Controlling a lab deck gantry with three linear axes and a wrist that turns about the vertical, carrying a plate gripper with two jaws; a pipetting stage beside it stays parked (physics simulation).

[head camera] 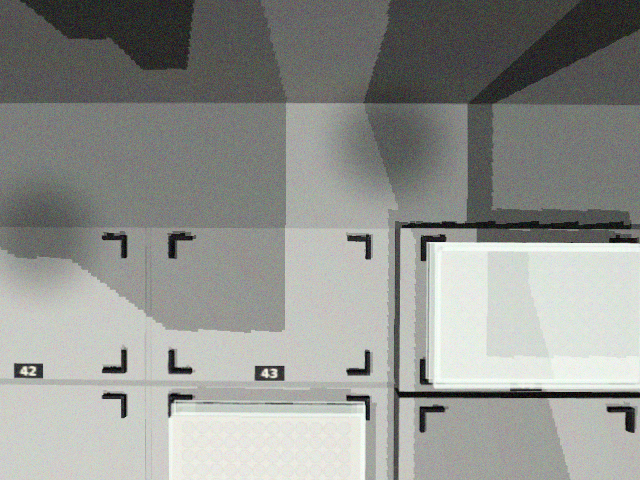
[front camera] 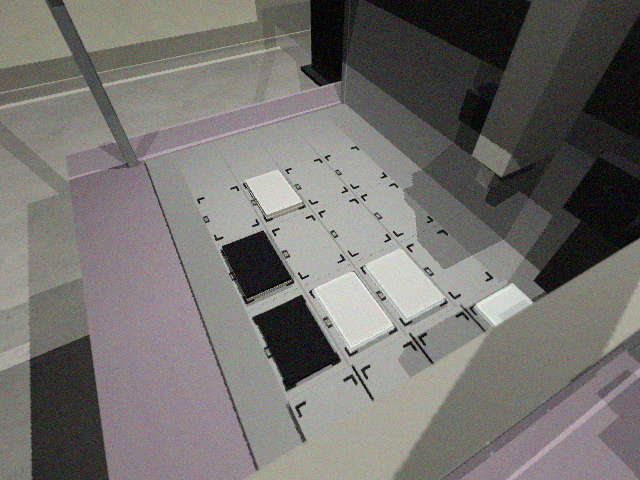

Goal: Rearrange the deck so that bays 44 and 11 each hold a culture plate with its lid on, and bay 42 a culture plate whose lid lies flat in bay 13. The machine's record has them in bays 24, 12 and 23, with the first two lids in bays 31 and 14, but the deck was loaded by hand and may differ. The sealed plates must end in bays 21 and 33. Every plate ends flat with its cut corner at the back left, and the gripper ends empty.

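Seen in the pictures: gripper, fingertip midpoint: (front camera: 569, 276); robot's base at its link origin: (front camera: 199, 200).
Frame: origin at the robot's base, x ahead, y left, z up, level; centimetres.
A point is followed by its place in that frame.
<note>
My gripper's jaws cannot be made out; a grey gantry column ends high at the right in the front view. A pale plate (front camera: 504, 304) @[z 3.1, x 51.6, y 36.2 cm] (head camera: 537, 315) @[z 3.1, x 55.3, y 36.4 cm] with layered clear edges, seemingly lidded, sits in bay 44. White plates stand in bay 21 (front camera: 273, 192) @[z 1.4, x 7.0, y 14.9 cm], bay 23 (front camera: 353, 310) @[z 1.4, x 40.0, y 14.7 cm] and bay 33 (front camera: 404, 284) @[z 1.4, x 39.9, y 25.3 cm] (head camera: 266, 446) @[z 1.4, x 39.2, y 27.7 cm]; faint wells show on the bay 33 plate. Black-topped plates stand in bay 12 (front camera: 256, 264) @[z 1.7, x 23.6, y 4.2 cm] and bay 13 (front camera: 295, 338) @[z 0.8, x 39.5, y 4.3 cm]. The plates look flat; whether the ones in bays 23 and 33 carry lids or seals, and their cut corners, cannot be told.
Bay markings (head camera: 269, 373) @[z 0.0, x 39.2, y 31.8 cm] show beside the plates. A pale front beam (front camera: 392, 413) @[z 40.0, x 61.3, y -0.3 cm] crosses the near side. A dark post (front camera: 327, 41) stands at the back, and a slanted grey post (front camera: 93, 77) @[z 20.9, x -20.7, y -10.0 cm] at the left. Shadows and reflections cover the right side.
</note>
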